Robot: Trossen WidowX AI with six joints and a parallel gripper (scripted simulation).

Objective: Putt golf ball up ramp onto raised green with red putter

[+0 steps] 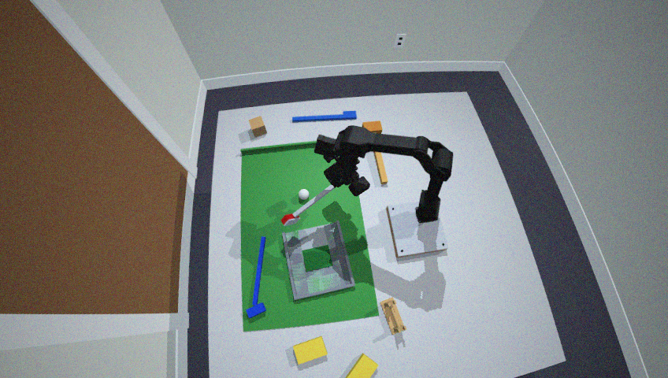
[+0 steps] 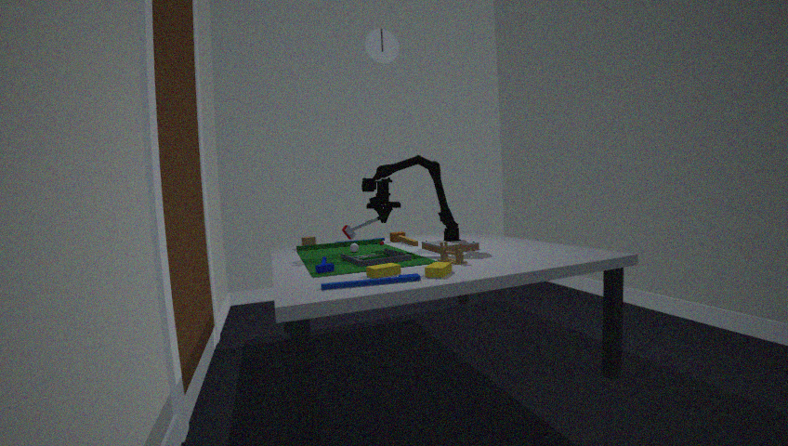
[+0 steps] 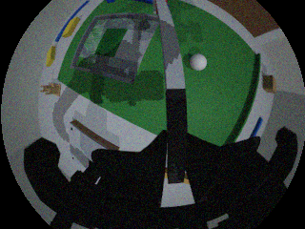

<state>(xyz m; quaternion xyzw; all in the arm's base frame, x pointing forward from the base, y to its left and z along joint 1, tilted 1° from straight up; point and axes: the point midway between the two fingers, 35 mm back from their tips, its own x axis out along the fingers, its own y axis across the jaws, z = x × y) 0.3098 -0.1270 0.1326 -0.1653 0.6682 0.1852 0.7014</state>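
Now: the small red cube 40 mm behind my gripper tip, 200 mm to the right of it and 120 mm below it. Round my gripper tip: white golf ball: 150 mm ahead, 20 mm to the right, 110 mm below; red putter: 100 mm ahead, 60 mm to the left; green mat: 170 mm ahead, 100 mm to the left, 130 mm below.
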